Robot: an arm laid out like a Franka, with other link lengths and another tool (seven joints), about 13 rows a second.
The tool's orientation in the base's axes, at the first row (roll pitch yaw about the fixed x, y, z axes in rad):
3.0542 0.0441 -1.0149
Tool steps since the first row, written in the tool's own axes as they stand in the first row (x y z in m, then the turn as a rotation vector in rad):
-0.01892 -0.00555 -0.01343 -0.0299 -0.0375 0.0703
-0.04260 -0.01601 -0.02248 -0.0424 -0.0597 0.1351
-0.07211 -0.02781 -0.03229 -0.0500 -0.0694 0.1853
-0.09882 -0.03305 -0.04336 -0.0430 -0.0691 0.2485
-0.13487 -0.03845 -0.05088 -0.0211 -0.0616 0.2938
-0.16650 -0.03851 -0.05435 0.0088 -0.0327 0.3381
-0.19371 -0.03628 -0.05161 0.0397 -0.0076 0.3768
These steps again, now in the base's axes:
-0.00398 0.01911 0.01372 0.0091 0.0446 -0.0719
-0.00676 0.04482 0.02285 0.0149 0.0664 -0.1378
-0.01140 0.07619 0.03289 0.0142 0.0775 -0.1883
-0.01998 0.10172 0.04463 0.0115 0.0709 -0.2514
-0.03369 0.13523 0.05323 0.0123 0.0479 -0.2968
-0.04998 0.16214 0.05807 -0.0007 0.0069 -0.3397
-0.06647 0.18403 0.05674 -0.0093 -0.0330 -0.3774

